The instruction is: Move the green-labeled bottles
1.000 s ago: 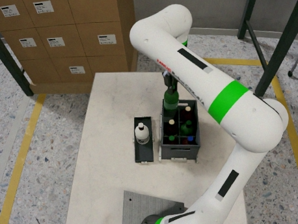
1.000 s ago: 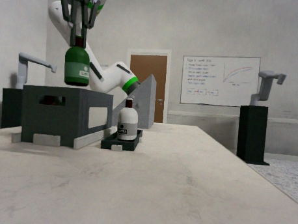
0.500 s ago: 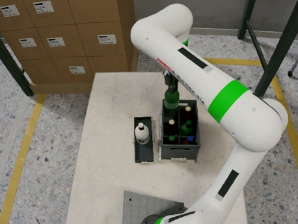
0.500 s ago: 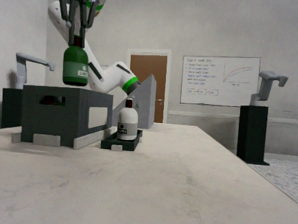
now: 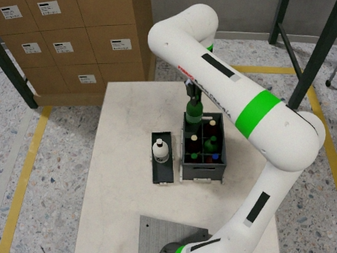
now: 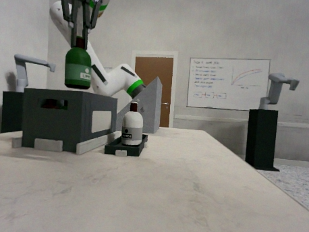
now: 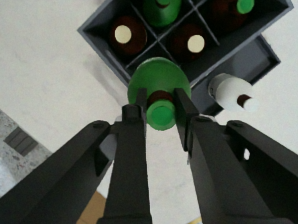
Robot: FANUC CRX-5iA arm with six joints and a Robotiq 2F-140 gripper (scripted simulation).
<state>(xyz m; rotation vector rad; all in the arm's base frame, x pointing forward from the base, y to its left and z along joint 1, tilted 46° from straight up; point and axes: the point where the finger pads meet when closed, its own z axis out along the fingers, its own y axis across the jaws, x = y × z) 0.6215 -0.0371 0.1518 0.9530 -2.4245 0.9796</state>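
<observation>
Right now my hand is 26 cm above the dark crate, 9 cm past it and 3 cm to the left of it. Also, from my hand: white-labeled bottle (26 cm below, 17 cm to the left, 9 cm behind); dark tray (33 cm below, 16 cm to the left, 9 cm behind).
</observation>
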